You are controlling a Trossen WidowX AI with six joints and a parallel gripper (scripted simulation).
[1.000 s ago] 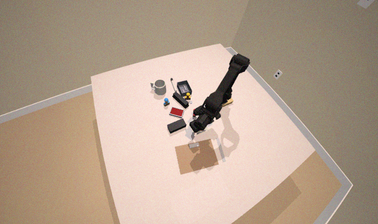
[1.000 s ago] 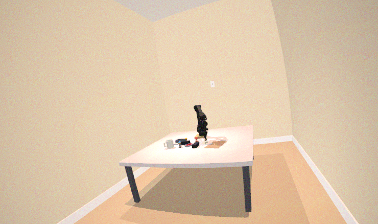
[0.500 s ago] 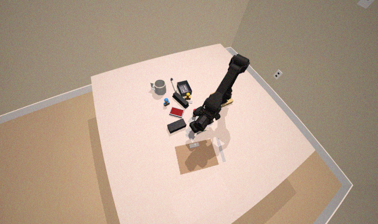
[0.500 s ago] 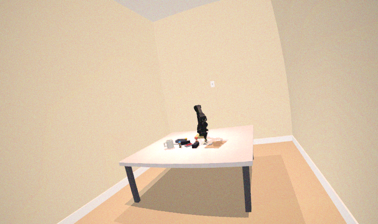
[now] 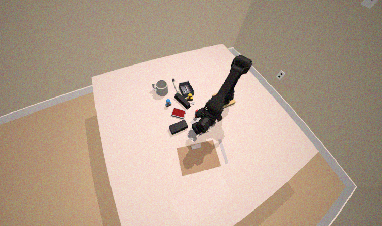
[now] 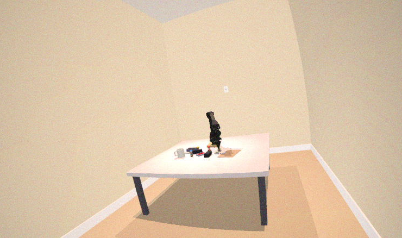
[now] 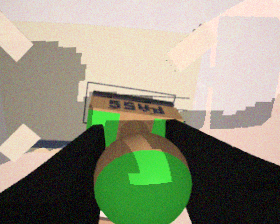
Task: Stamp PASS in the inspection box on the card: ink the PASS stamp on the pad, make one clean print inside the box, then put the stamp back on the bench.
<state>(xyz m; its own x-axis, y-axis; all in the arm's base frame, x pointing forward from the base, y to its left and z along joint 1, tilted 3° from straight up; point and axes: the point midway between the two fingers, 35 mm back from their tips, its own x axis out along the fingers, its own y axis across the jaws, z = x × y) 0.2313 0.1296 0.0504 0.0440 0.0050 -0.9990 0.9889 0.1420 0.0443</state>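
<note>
Now: gripper tip 30 mm above the cream card and 20 mm short of it. Also, from my gripper tip: black box 150 mm ahead, 70 mm to the right, 10 mm below; then grey ruler 180 mm to the left, 40 mm behind, 30 mm below; then red-knobbed stamp 110 mm to the right, 10 mm below.
</note>
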